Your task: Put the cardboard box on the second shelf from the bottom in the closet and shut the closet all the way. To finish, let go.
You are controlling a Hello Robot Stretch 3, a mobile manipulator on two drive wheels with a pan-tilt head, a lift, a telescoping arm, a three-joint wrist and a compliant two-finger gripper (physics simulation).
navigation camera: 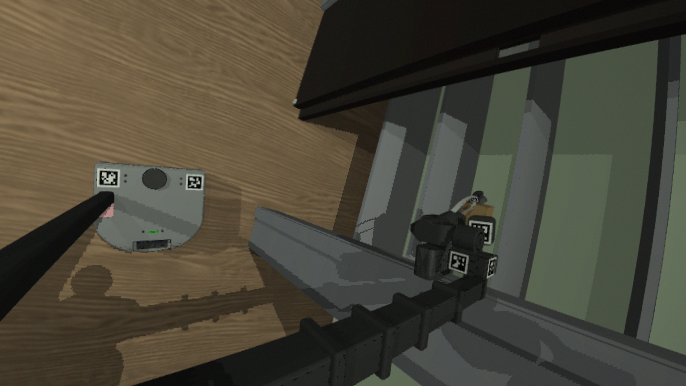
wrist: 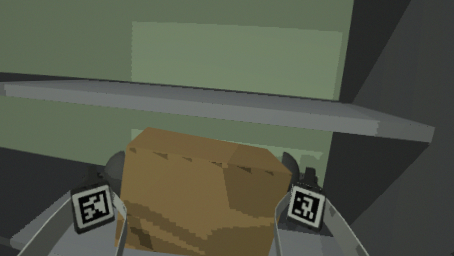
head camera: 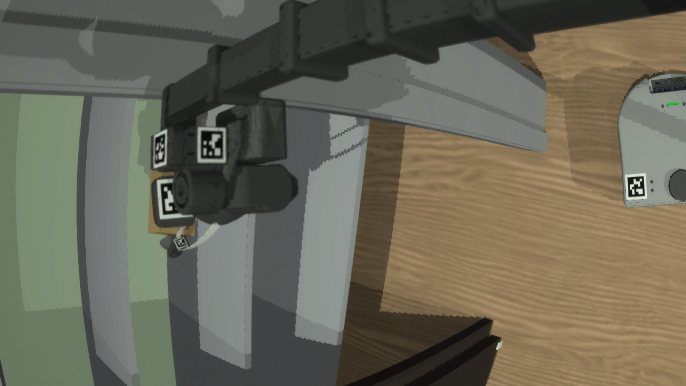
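The tan cardboard box is inside the closet, between the second shelf from the bottom and the shelf above it. My gripper is shut on the box, one fingertip at each side. The wrist hides much of the box in the head view. I cannot tell whether its underside touches the shelf. The closet is open: a dark door and a grey door-like panel stand out from its front.
The arm reaches over the grey panel into the closet. The bottom shelf lies nearest the wooden floor. My base stands outside the closet. A dark side wall is right of the box.
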